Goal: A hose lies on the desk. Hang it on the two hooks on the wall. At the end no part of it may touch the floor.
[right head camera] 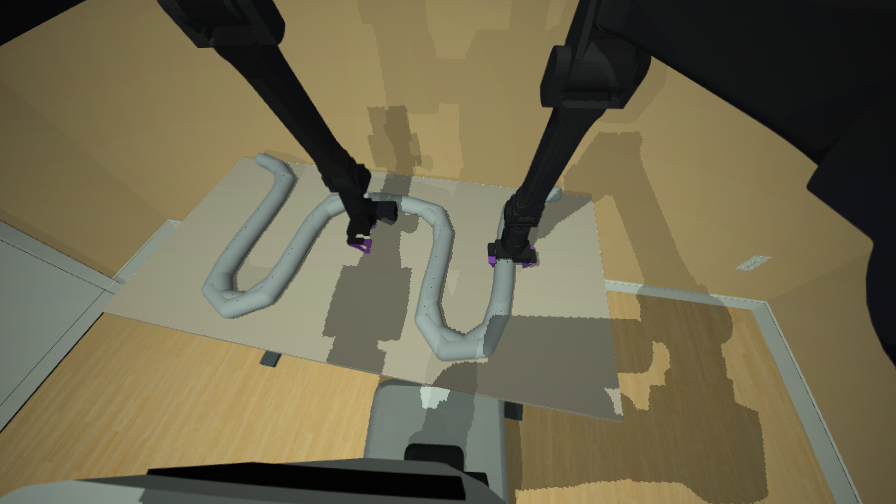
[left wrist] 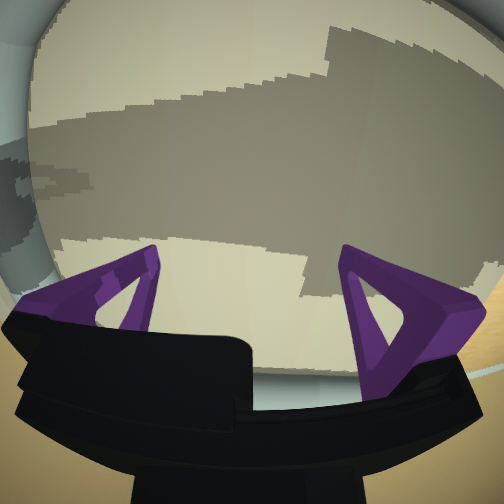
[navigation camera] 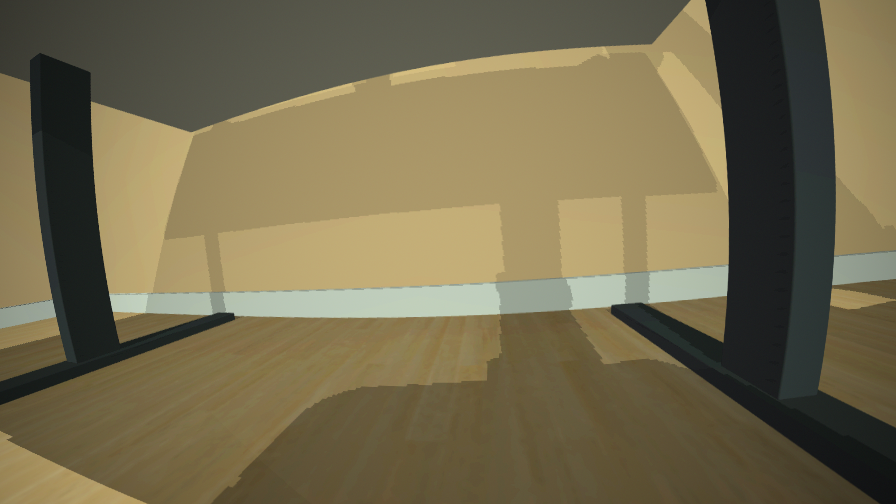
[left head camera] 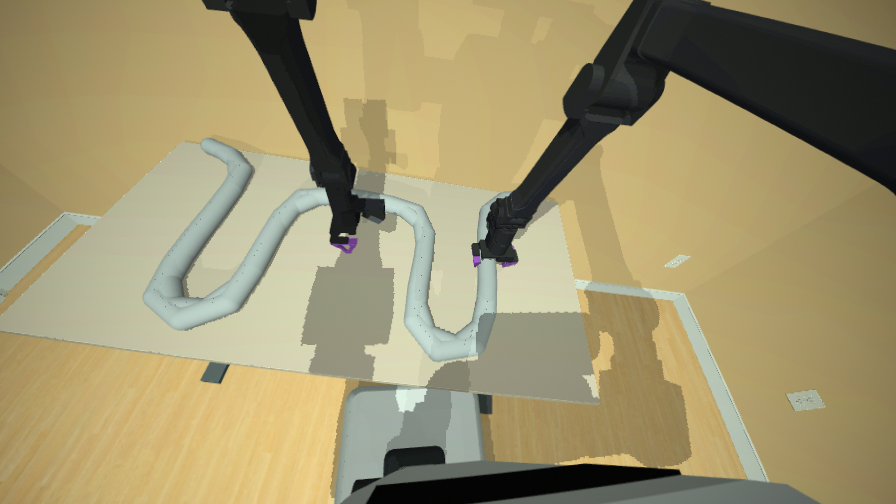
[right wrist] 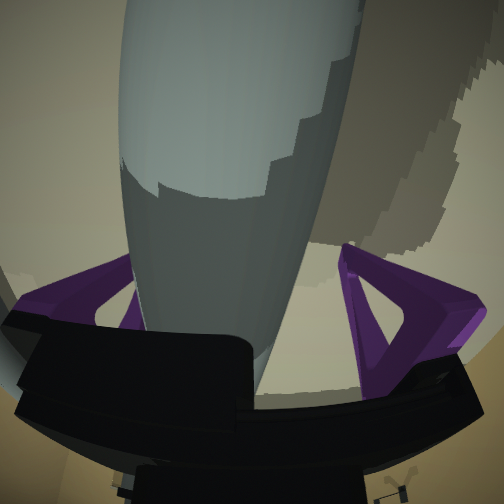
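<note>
A long pale grey hose lies in several bends on the beige desk; it also shows in the right head view. My right gripper is open and low over the hose's right stretch, with the hose between its purple fingers, close to the left finger. My left gripper is open and empty above bare desk inside the middle bend; its wrist view shows only desk and shadow. No hooks are in view.
The desk stands against a tan wall. My grey base is at the desk's near edge. Dark desk legs and foot bars stand on the wooden floor. A white skirting board runs along the wall.
</note>
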